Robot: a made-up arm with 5 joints.
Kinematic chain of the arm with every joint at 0, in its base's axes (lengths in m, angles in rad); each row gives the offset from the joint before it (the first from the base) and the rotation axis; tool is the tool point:
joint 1: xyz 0 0 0.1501 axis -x
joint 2: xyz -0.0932 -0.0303 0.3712 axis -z
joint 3: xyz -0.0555 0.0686 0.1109 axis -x
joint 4: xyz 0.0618 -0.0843 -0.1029 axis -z
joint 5: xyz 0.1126 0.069 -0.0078 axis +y
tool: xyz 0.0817 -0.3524 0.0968
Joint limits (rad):
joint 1: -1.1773..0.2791
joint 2: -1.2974..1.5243
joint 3: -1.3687..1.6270
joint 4: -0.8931..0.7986
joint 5: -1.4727..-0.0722
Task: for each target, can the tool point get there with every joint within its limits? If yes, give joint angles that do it. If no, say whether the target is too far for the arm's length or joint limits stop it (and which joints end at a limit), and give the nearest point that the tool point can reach.
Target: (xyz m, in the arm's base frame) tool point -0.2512 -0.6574 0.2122
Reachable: yes | joints -1.0306 1.2642 0.3193 -0.3529 -0.8266
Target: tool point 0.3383 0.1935 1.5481
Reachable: no: too far | nearest point 0.0696 0.1205 1.0209 | short by 0.596 m
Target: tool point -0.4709 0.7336 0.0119
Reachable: no: joint limits stop it (at a limit: joint 1, joint 2, joint 3, joint 5) | nearest point -0.0410 0.3635 0.3472 | short by 0.659 m
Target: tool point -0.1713 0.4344 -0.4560
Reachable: no: joint limits stop it (at a limit: joint 1, joint 2, joint 3, joint 5) | nearest point -0.0427 0.1925 0.2253 | short by 0.734 m
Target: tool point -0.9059 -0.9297 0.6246
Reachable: no: too far | nearest point -0.3821 -0.6331 0.4732 | short by 0.621 m
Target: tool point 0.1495 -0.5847 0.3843
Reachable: yes | joints -0.7766 -0.2591 0.2440 -0.0553 -0.3527
